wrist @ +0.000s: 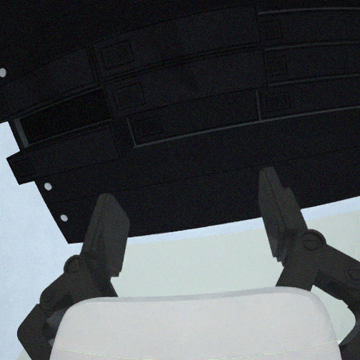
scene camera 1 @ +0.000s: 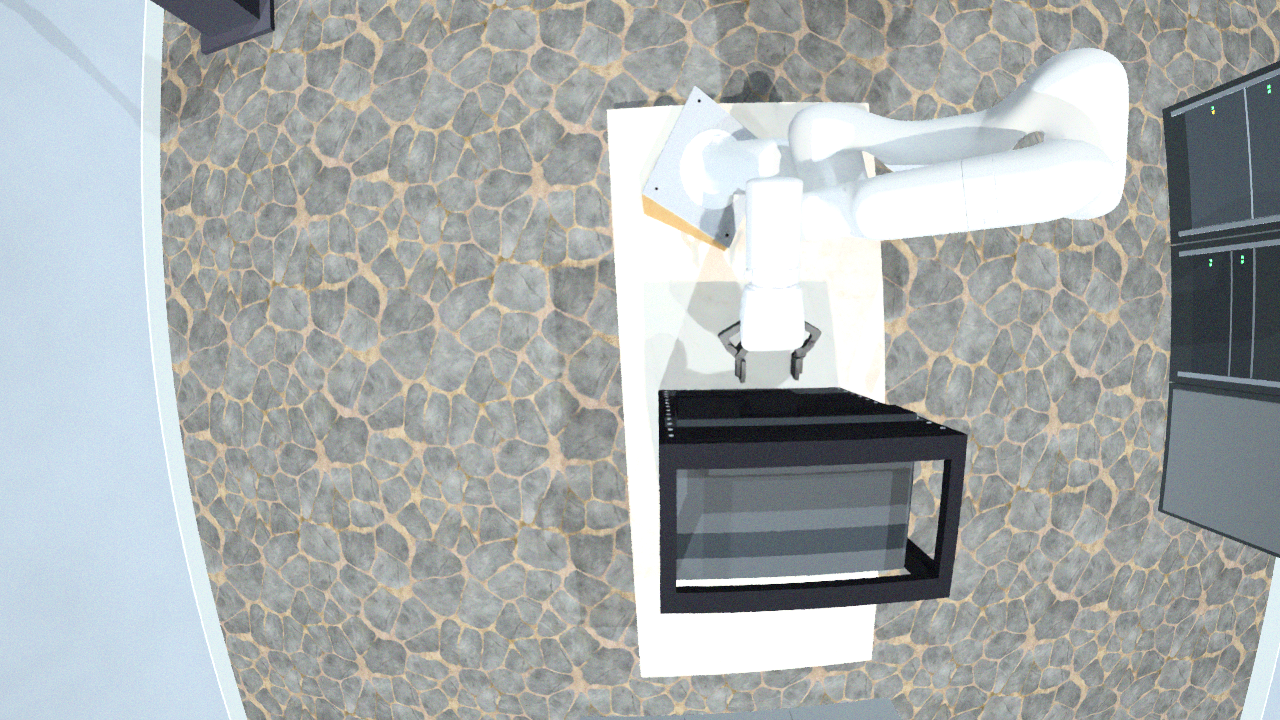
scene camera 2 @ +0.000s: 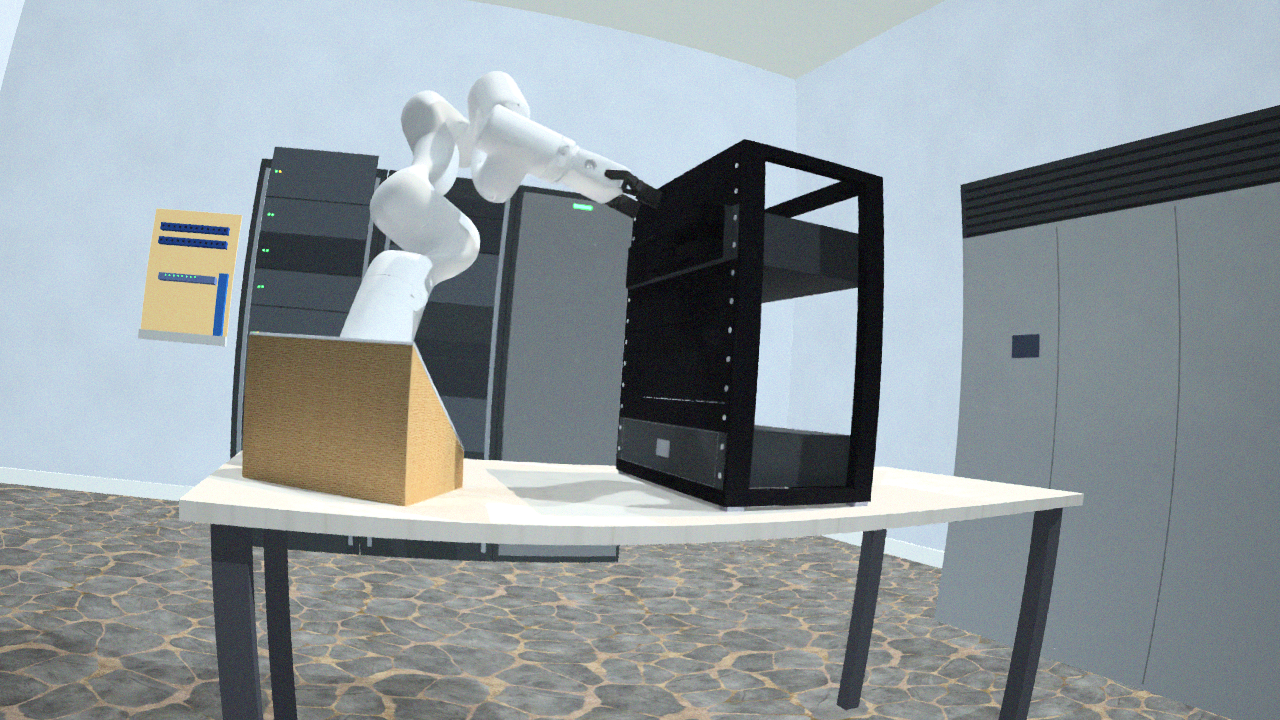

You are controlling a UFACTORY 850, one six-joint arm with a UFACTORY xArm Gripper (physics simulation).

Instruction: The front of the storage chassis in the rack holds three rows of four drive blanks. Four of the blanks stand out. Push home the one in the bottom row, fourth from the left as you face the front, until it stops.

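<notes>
The black rack (scene camera 1: 810, 450) (scene camera 2: 744, 358) holds the storage chassis (scene camera 2: 805, 255) in its upper part. The wrist view shows the chassis front upside down, so the bottom row is uppermost and the fourth column is at the left. The bottom-row fourth blank (wrist: 50, 72) stands out at the upper left. The top-row fourth blank (wrist: 67, 152) and the third-column blanks of the bottom row (wrist: 185, 35) and middle row (wrist: 190, 80) also stand out. My gripper (scene camera 1: 768, 379) (scene camera 2: 646, 205) (wrist: 186, 196) is open and empty, in front of the upper rack. Contact cannot be told.
The rack stands on the pale table (scene camera 1: 760, 640) (scene camera 2: 966, 492), facing the arm's wooden base block (scene camera 2: 326, 420). A lower unit (scene camera 2: 671, 447) sits at the rack's bottom. Dark server cabinets (scene camera 1: 1226, 313) (scene camera 2: 572, 340) stand beyond the table. A grey cabinet (scene camera 2: 1109, 402) stands at the right.
</notes>
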